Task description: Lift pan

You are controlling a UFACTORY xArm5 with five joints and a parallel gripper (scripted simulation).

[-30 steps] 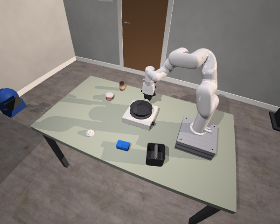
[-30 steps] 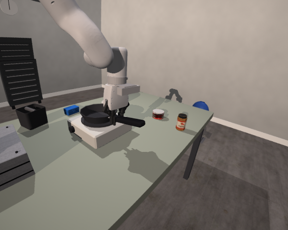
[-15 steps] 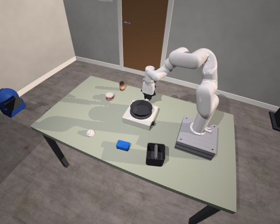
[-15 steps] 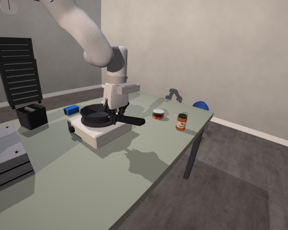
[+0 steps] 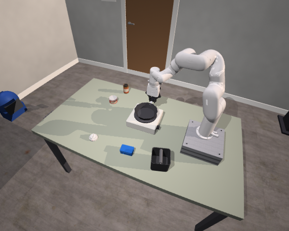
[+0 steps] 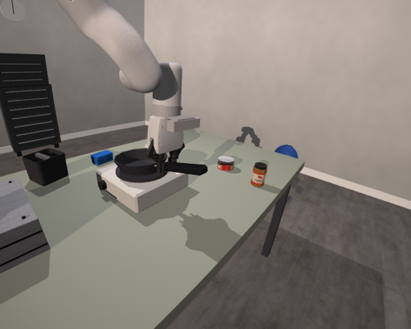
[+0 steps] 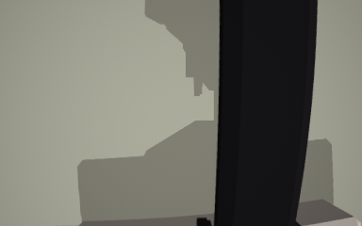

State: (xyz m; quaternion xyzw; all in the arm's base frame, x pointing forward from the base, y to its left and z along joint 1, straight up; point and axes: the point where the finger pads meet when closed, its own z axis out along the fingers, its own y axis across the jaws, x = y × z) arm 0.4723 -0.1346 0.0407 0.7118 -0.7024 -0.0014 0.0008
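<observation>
My gripper is now 80 mm to the right of the black pan and 20 mm above it. From my hand the other things lie so: red tin: 380 mm ahead, 40 mm to the left, 110 mm below; then hot plate: 20 mm behind, 140 mm to the left, 100 mm below; then spice jar: 350 mm ahead, 150 mm to the right, 90 mm below.
</observation>
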